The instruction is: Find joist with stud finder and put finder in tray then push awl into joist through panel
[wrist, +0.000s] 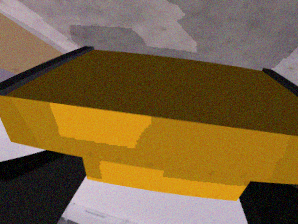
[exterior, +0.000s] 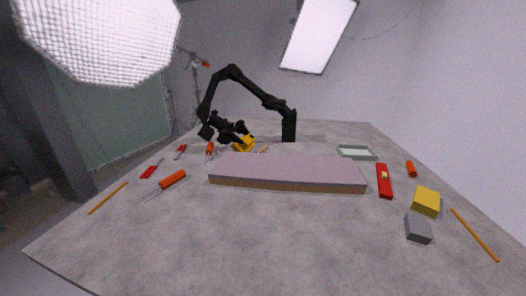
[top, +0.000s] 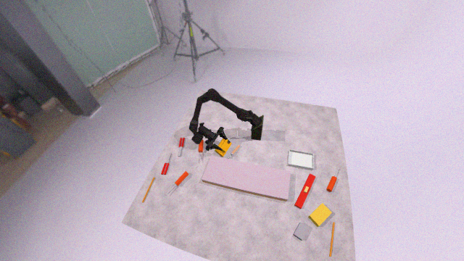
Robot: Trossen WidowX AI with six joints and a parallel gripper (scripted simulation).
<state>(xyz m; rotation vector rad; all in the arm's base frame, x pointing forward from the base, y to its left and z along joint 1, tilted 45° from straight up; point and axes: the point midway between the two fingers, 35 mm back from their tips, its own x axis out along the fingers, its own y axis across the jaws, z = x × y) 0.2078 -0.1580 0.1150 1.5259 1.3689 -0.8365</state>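
My gripper tip is now 10 mm past the stud finder and 10 mm above it. Also, from my gripper tip: awl (50 mm to the left, 50 mm below, 10 mm ahead); then white tray (510 mm to the left, 80 mm behind, 50 mm below); then red level (560 mm to the left, 120 mm ahead, 50 mm below).
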